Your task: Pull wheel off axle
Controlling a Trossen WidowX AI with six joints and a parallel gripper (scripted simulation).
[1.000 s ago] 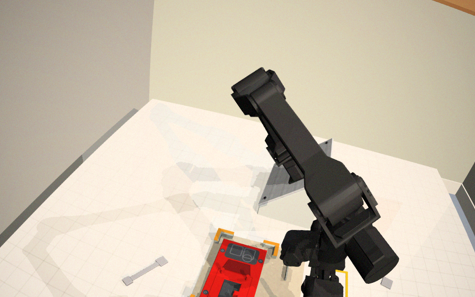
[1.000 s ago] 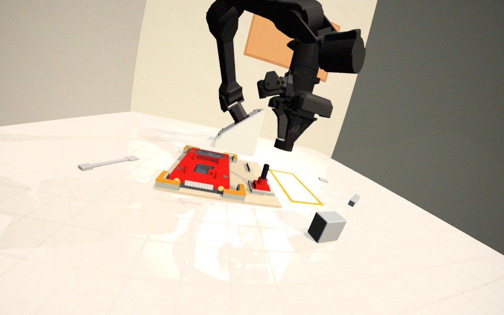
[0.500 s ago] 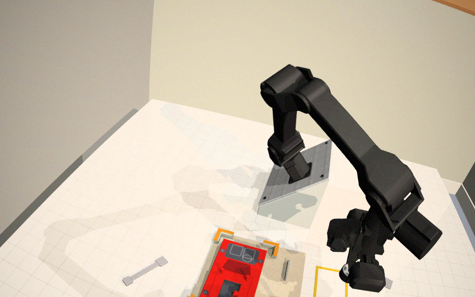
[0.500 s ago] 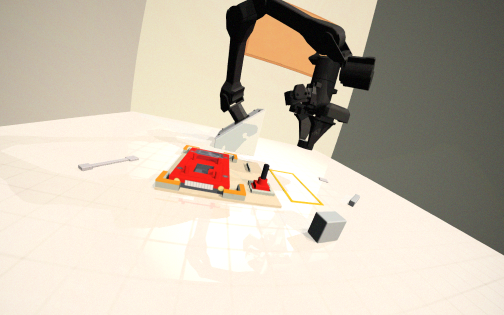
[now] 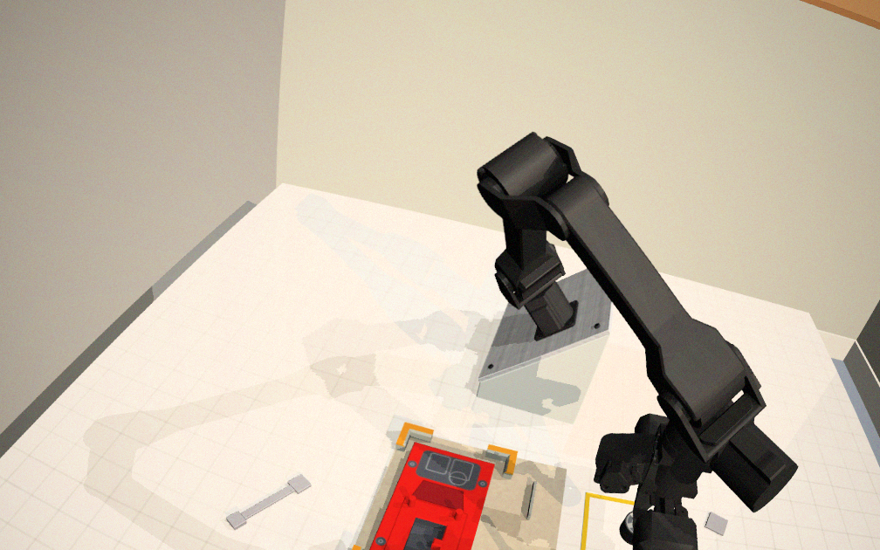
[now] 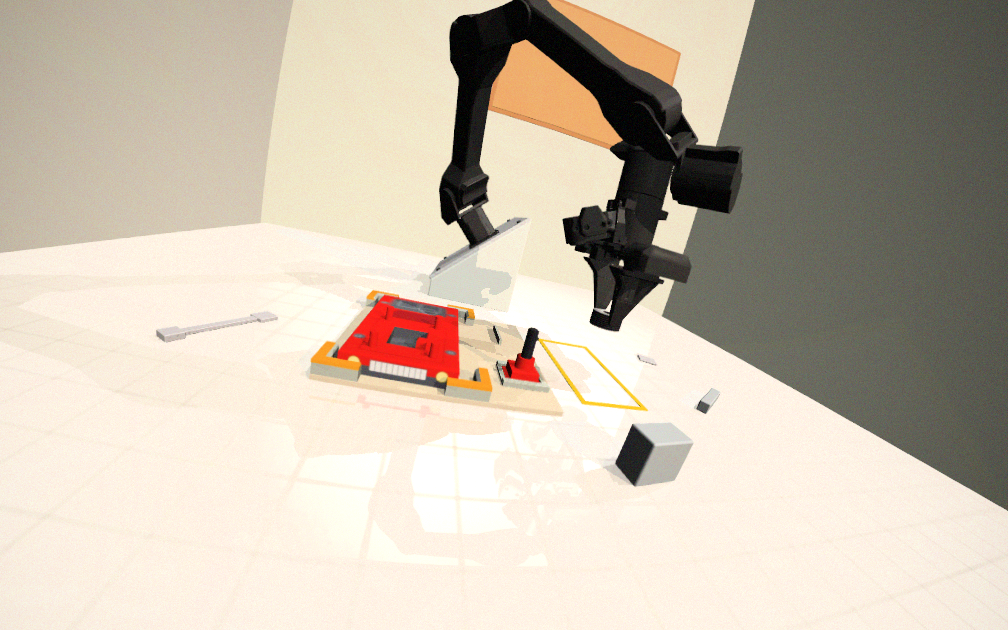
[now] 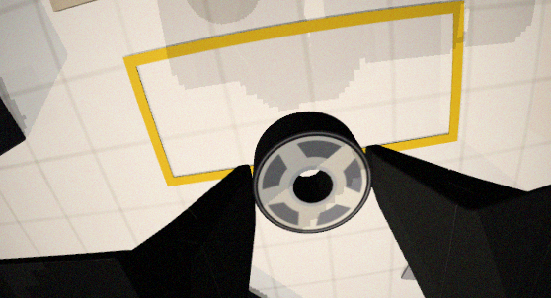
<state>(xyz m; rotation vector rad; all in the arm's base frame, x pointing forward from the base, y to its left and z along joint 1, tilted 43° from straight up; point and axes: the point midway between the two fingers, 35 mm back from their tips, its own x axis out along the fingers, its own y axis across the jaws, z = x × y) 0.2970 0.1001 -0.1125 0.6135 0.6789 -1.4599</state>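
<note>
My gripper tip is now right at the black wheel. Also, from my gripper tip: grey cube: 200 mm ahead, 50 mm below, 20 mm to the right; then grey dog-bone bar: 420 mm to the right, 70 mm below, 70 mm ahead; then flat grey tile: 150 mm to the left, 90 mm behind, 70 mm below.
</note>
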